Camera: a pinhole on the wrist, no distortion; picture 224 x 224 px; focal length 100.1 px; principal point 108.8 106.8 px. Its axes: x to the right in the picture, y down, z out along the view. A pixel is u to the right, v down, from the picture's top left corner.
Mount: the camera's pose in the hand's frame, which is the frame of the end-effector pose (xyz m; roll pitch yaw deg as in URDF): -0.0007 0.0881 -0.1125 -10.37 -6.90 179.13
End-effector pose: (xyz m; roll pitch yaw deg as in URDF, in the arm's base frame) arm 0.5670 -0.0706 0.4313 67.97 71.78 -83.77
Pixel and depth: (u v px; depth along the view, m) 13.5 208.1 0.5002
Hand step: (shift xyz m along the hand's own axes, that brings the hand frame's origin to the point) 0.5112 -0.5077 0.2283
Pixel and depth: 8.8 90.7 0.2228
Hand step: 0.2473 0.0795 0.0847
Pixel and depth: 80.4 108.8 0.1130
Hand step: 0.0441 0.0649 -0.0064
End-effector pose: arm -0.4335 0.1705 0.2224 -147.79 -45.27 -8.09
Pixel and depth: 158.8 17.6 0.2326
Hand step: -0.0816 0.2514 0.1656
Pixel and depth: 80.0 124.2 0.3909
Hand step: 0.1536 -0.0515 0.2436
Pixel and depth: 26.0 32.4 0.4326
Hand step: 0.4162 0.3202 0.3244
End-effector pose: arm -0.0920 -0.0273 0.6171 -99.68 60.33 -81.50
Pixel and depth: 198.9 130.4 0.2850
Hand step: -0.2249 -0.0259 0.1846
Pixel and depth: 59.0 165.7 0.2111
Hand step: 0.1234 -0.0740 0.0588
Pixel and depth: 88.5 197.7 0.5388
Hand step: 0.1521 -0.4926 0.3131
